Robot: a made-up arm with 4 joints.
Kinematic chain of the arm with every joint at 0, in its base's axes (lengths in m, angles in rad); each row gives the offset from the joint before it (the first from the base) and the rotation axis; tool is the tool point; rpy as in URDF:
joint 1: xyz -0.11 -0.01 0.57 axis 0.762 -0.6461 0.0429
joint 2: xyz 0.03 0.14 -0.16 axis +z
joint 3: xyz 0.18 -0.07 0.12 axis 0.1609 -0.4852 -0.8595
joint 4: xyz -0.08 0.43 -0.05 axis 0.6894 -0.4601 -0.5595
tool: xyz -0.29 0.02 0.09 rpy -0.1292 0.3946 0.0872
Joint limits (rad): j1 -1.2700..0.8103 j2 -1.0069..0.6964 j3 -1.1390..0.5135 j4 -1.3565..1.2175
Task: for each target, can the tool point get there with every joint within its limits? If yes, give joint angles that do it. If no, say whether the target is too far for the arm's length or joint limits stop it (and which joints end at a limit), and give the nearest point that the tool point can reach.
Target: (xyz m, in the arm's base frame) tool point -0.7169 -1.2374 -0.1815
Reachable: no: too far | nearest point -0.4309 -0.1996 0.4413 | short by 1.244 m
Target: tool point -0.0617 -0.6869 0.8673
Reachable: no: joint limits stop it (at a limit: joint 2, joint 3) | nearest point -0.3262 -0.1921 0.7271 | short by 0.578 m
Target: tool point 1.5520 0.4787 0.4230
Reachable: no: too far | nearest point 0.5272 0.3291 0.4944 | short by 1.038 m
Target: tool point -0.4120 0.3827 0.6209
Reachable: yes | joints 0.3339 0.4349 0.0216 -0.1225
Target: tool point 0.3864 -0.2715 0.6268
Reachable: no: joint limits stop it (at a limit: joint 2, joint 3, joint 4) | nearest point 0.3244 0.2859 0.7147 | short by 0.568 m
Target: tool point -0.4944 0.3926 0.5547
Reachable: yes | joints 0.3870 0.3568 -0.2722 0.8427
